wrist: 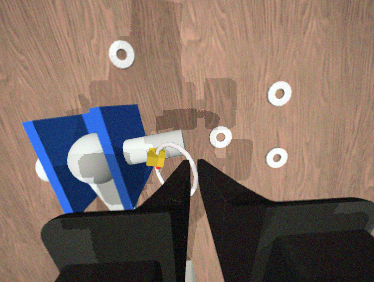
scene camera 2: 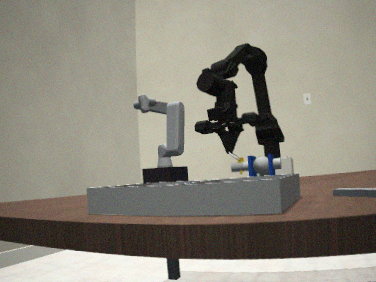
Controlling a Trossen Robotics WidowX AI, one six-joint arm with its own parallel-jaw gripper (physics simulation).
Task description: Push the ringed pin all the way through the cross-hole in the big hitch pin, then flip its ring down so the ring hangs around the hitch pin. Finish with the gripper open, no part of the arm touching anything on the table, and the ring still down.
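Places are measured from the arm's base along level axes (x ahead, y left, z up), in millimetres.
Pixels of known places: gripper, between the fingertips: [wrist: 193,165] [scene camera 2: 229,153].
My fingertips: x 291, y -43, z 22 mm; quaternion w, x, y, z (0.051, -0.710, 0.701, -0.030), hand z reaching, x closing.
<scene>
For each thing: its top centre in the pictures, then the offset to it from my fingertips. "spot": a spot on its surface instead.
- big hitch pin, a spot on its surface: [wrist: 172,141] [scene camera 2: 234,163] spot: dx +10, dy +17, dz -28 mm
- ringed pin's yellow head, centre of its top: [wrist: 154,161] [scene camera 2: 240,157] dx -2, dy +31, dz -14 mm
- blue bracket, centre of its top: [wrist: 101,181] [scene camera 2: 257,155] dx -19, dy +76, dz -13 mm
- grey tray, centre of its top: [scene camera 2: 198,181] dx +387, dy +106, dz -62 mm
The big hitch pin [scene camera 2: 237,167] [wrist: 172,141] lies level, its light grey shaft sticking out of a blue bracket. The ringed pin's yellow head [scene camera 2: 241,160] [wrist: 155,157] sits at the shaft, and in the scene view a bit of yellow shows below the shaft too. Its thin pale ring [scene camera 2: 235,156] [wrist: 194,172] slants up from the head toward the fingertips, not hanging down. My gripper [scene camera 2: 229,152] [wrist: 193,165] is shut on the ring, above and beside the shaft's free end. Part of the ring is hidden behind the left finger.
The blue bracket [scene camera 2: 252,166] [wrist: 112,155] holds the hitch pin beside a white block [scene camera 2: 287,165]. Several white washers, one [wrist: 220,137] near the shaft's end, lie on the wooden surface. A grey tray [scene camera 2: 185,200] stands in front; a grey arm [scene camera 2: 175,127] stands to the left.
</scene>
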